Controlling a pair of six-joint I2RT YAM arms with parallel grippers.
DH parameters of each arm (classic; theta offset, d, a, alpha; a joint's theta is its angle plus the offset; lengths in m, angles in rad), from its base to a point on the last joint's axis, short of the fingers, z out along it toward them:
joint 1: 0 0.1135 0.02 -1.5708
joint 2: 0 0 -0.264 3.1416
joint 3: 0.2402 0 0.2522 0
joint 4: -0.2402 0 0.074 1.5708
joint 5: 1.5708 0 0 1.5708
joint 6: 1.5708 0.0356 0 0
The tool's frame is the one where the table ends.
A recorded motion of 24 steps. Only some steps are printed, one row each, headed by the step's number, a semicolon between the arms.
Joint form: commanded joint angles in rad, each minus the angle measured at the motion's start. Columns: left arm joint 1, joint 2, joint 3, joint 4, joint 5, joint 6; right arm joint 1, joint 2, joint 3, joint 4, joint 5, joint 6.
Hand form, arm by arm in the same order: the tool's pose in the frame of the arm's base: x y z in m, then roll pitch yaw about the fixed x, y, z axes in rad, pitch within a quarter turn. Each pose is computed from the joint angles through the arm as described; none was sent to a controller.
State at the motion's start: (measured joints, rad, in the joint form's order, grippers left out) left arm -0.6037 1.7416 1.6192 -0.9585 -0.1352 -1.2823; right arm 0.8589 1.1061 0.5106 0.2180 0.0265 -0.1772
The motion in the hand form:
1: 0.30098 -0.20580 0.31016 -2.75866 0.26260 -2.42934; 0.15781 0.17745 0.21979 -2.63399 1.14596 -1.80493
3: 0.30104 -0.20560 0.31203 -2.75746 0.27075 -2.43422; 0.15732 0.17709 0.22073 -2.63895 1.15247 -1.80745
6: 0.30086 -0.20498 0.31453 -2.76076 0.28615 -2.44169; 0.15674 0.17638 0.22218 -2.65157 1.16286 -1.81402
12: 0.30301 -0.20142 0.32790 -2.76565 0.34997 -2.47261; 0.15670 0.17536 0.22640 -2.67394 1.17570 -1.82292
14: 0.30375 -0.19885 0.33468 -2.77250 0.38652 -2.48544; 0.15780 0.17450 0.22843 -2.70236 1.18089 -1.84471
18: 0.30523 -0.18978 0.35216 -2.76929 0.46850 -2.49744; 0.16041 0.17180 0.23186 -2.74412 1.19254 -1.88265
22: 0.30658 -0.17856 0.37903 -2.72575 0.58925 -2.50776; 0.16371 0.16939 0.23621 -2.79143 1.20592 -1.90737
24: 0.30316 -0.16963 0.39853 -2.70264 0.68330 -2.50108; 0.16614 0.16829 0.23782 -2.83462 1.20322 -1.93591
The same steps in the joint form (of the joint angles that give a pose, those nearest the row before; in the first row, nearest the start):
1: -0.0100 0.0140 0.0395 -0.0762 -0.0083 0.0396; -0.0060 -0.0100 -0.0153 0.0136 0.0335 -0.0161
3: -0.0099 0.0131 0.0450 -0.0783 -0.0130 0.0477; -0.0060 -0.0151 -0.0158 0.0136 0.0299 -0.0123
6: -0.0099 0.0115 0.0525 -0.0845 -0.0243 0.0606; -0.0075 -0.0229 -0.0163 0.0128 0.0205 -0.0059
12: -0.0023 0.0105 0.0996 -0.1087 -0.0642 0.1224; -0.0135 -0.0352 -0.0074 -0.0011 -0.0007 0.0008
14: 0.0022 0.0086 0.1219 -0.1215 -0.0901 0.1532; -0.0218 -0.0383 -0.0002 -0.0118 -0.0169 0.0077
18: 0.0203 -0.0071 0.1634 -0.1330 -0.1420 0.2199; -0.0417 -0.0453 0.0092 -0.0245 -0.0429 0.0186
22: 0.0438 -0.0374 0.2116 -0.1018 -0.1947 0.3261; -0.0662 -0.0492 0.0232 -0.0374 -0.0914 0.0238
24: 0.0554 -0.0682 0.2364 -0.0811 -0.2458 0.3953; -0.0813 -0.0461 0.0348 -0.0548 -0.1210 0.0268

